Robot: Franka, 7 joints.
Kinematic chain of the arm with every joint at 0, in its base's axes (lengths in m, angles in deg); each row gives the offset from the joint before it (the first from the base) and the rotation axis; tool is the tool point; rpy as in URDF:
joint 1: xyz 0 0 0.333 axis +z
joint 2: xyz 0 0 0 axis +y
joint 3: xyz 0 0 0.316 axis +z
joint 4: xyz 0.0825 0 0 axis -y
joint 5: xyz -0.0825 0 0.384 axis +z
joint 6: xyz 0 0 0 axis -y
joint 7: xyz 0.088 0 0 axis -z
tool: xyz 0 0 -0.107 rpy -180 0 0
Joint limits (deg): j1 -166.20..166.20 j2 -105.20..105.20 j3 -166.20..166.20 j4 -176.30..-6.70 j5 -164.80..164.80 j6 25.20..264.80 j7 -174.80..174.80
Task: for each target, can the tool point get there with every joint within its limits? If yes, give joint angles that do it. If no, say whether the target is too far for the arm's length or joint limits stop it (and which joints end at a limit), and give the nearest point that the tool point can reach.
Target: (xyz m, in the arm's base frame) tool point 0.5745 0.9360 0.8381
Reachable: no: too far | nearest point 0.4077 0.6643 0.6915 | short by 0.351 m
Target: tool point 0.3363 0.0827 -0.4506
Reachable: no: joint limits stop it (at a limit: joint 2) | nearest point 0.3272 0.0805 -0.3581 | short by 0.093 m
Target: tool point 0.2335 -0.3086 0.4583
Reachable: yes | joints 27.44 -38.65 -51.50 -146.73 -99.70 48.45 76.74
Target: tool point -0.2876 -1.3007 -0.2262
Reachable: no: too far | nearest point -0.1708 -0.7724 0.0009 | short by 0.587 m
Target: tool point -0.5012 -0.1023 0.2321
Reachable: yes | joints -129.61 23.92 -44.85 -141.12 -30.63 196.02 148.55
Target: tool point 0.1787 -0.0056 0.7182
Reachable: yes | joints -9.79 -58.47 6.30 -121.80 -9.38 68.95 -147.14
